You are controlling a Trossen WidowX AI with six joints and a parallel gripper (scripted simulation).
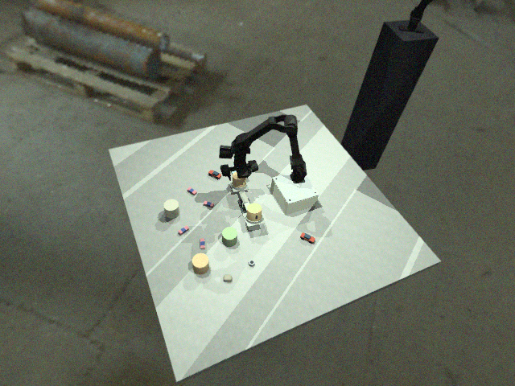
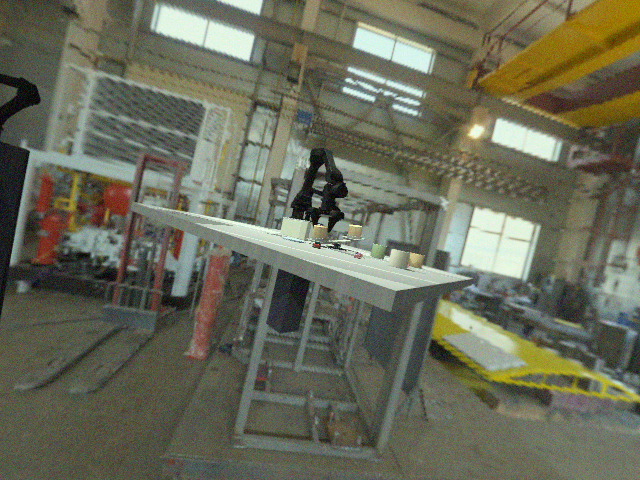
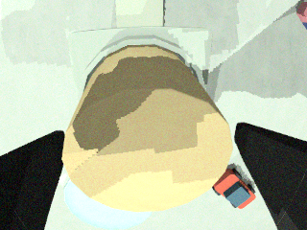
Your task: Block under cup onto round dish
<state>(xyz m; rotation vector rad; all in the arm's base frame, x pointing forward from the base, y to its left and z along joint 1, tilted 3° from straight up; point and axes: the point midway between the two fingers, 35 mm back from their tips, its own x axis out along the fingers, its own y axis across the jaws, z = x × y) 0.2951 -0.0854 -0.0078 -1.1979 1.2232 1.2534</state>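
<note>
Now: gripper tip 30 mm above the grey block and 10 mm to the right of it. Also, from my gripper tip: green cup: 300 mm to the left, 130 mm ahead, 30 mm below; pale blue round dish: 120 mm to the right, 70 mm below, 40 mm behind; balance: 140 mm to the left, 30 mm below.
</note>
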